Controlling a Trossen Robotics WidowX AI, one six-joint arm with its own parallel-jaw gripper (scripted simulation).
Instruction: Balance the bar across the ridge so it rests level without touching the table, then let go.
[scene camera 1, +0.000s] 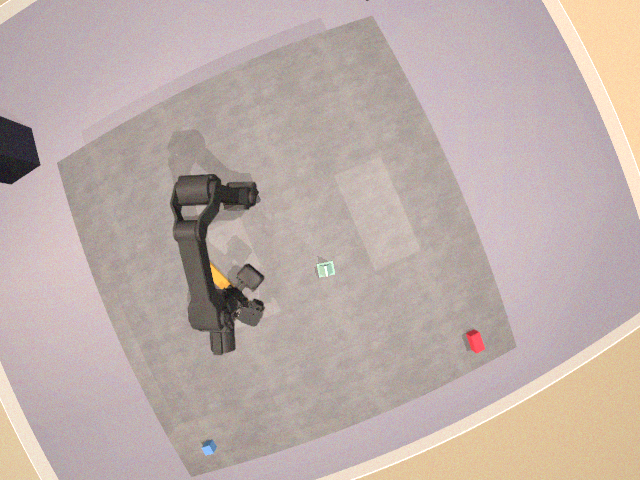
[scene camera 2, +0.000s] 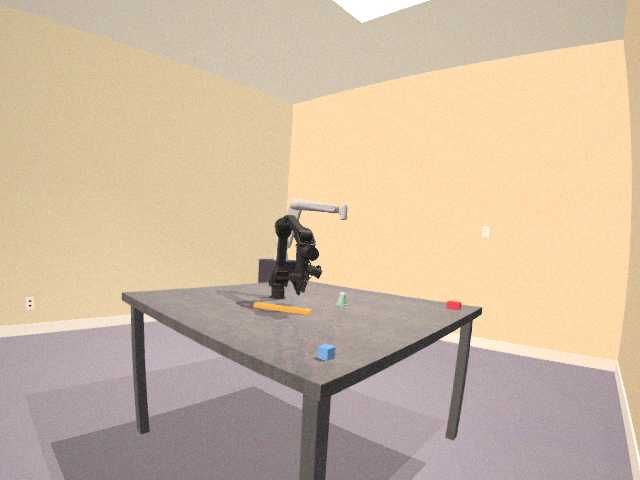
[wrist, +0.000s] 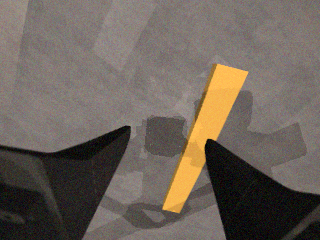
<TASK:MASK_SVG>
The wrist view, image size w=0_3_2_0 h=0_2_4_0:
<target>gripper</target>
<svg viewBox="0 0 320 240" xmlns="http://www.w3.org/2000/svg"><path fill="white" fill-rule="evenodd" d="M207 139L204 147L207 170L218 204L217 208L223 223L226 240L320 240L320 194L298 192L287 188L260 170L255 169L215 140ZM131 126L123 126L88 142L52 153L0 145L0 240L82 240L125 153L131 135Z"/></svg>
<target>orange bar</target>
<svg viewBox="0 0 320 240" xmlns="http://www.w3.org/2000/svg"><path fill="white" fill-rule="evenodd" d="M247 71L220 64L212 65L207 84L164 197L162 209L180 213L205 165L204 147L207 139L217 140L217 136L248 74Z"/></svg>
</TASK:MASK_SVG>
